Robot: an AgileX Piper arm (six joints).
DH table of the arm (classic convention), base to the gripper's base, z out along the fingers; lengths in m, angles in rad. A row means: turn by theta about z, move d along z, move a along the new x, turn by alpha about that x. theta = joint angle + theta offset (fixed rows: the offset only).
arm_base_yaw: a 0; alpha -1.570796; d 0.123; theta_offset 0
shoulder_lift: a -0.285; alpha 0; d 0; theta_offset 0.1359
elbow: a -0.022; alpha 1.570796; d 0; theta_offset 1.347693
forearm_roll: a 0; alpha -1.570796; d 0.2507; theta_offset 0
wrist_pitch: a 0; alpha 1.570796; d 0; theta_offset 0
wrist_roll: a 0; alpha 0; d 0.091; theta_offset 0
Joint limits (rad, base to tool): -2.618..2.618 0..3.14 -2.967..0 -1.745..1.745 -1.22..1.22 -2.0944..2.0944
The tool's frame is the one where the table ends.
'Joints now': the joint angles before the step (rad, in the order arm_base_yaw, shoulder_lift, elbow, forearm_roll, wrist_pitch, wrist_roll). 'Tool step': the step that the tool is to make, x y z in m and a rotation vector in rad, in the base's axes. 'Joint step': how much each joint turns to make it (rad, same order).
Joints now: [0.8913, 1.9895, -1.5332, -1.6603, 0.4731, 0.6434]
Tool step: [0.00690, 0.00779, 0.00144, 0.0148, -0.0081, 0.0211]
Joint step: [-0.0054, 0.0320, -0.0535, -0.0014, -0.0263, -0.0057]
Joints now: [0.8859, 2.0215, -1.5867, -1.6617, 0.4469, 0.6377]
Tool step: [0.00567, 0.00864, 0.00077, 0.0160, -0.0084, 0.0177]
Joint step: [-0.0010, 0.0337, -0.0540, -0.0008, -0.0190, -0.0022]
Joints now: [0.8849, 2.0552, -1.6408, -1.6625, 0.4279, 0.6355]
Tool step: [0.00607, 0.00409, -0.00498, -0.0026, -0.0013, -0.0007]
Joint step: [-0.0048, 0.0306, -0.0314, -0.0001, -0.0032, -0.0041]
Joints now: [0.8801, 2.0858, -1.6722, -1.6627, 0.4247, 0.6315]
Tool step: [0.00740, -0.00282, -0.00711, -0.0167, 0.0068, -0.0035]
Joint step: [-0.0169, 0.0172, -0.0052, -0.0004, -0.0113, -0.0101]
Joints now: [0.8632, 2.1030, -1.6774, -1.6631, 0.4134, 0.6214]
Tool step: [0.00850, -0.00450, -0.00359, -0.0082, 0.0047, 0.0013]
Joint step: [-0.0223, 0.0117, -0.0083, -0.0006, -0.0221, -0.0098]
